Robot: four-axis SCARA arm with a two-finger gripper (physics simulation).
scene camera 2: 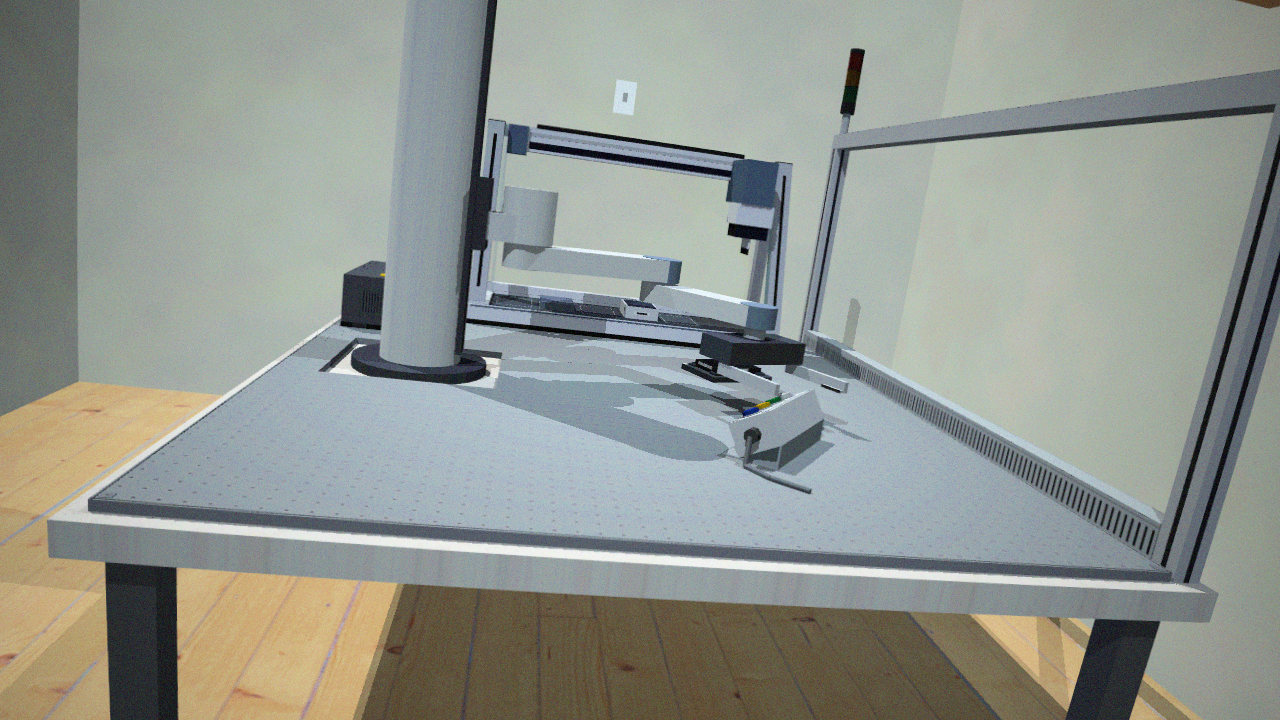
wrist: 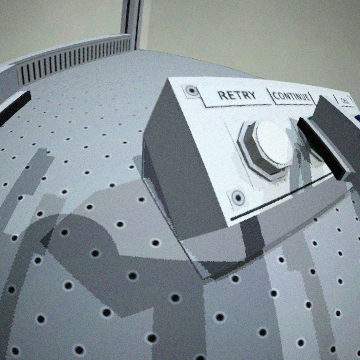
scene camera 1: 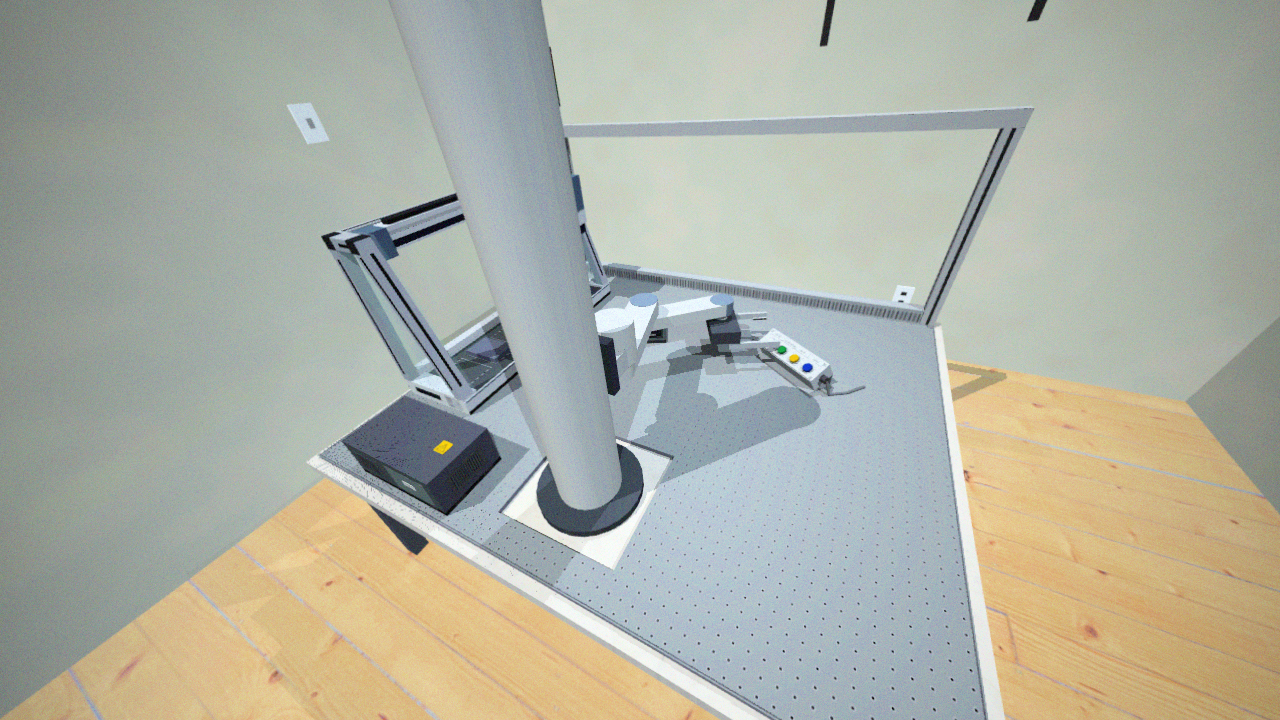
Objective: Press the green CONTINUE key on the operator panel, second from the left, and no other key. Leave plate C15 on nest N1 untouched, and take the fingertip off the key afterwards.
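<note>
The operator panel is a white sloped box. Its green CONTINUE key is second from the left, between the white RETRY key and the yellow key. The blue key is at the far end. My gripper is open and empty. In the wrist view its right fingertip is over the CONTINUE key and hides most of it; whether they touch cannot be told. I cannot make out plate C15 or nest N1 for certain.
The arm's column stands on the perforated table. A dark box is beside it. A gantry stands behind the arm. A metal frame lines one edge. A cable leaves the panel's end.
</note>
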